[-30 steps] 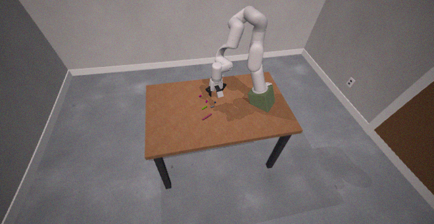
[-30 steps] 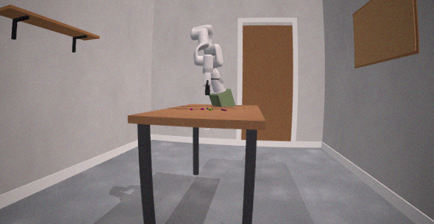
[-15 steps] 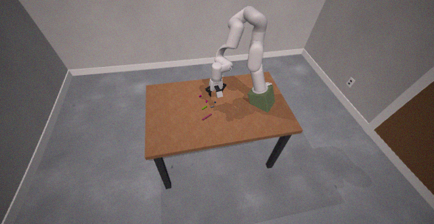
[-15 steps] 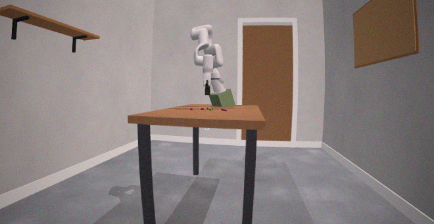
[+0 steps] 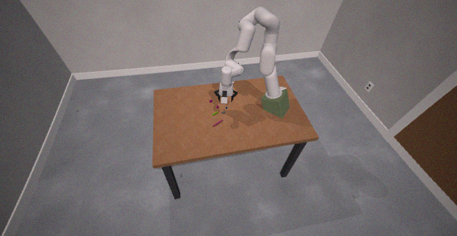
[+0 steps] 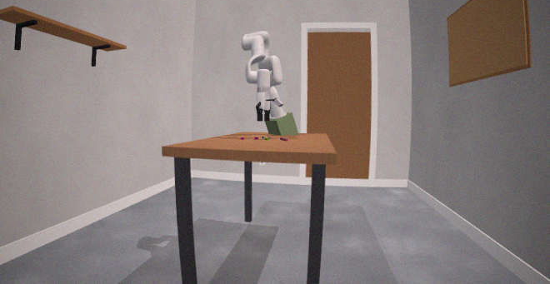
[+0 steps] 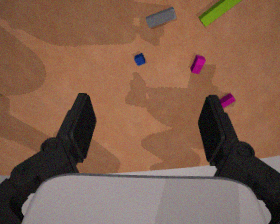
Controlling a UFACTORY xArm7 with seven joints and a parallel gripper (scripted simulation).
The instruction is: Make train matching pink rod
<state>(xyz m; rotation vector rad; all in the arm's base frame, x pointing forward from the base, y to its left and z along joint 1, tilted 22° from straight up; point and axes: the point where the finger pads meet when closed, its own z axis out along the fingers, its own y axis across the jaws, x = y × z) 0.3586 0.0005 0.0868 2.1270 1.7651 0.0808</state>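
The grey rod is 2 cm ahead of my hand, 4 cm to the left of it and 10 cm below it. From my hand the other things lie so: lime rod 8 cm ahead, 4 cm to the left, 10 cm below; pink rod 8 cm ahead, 13 cm to the left, 10 cm below; blue rod 1 cm behind, 1 cm to the right, 10 cm below.
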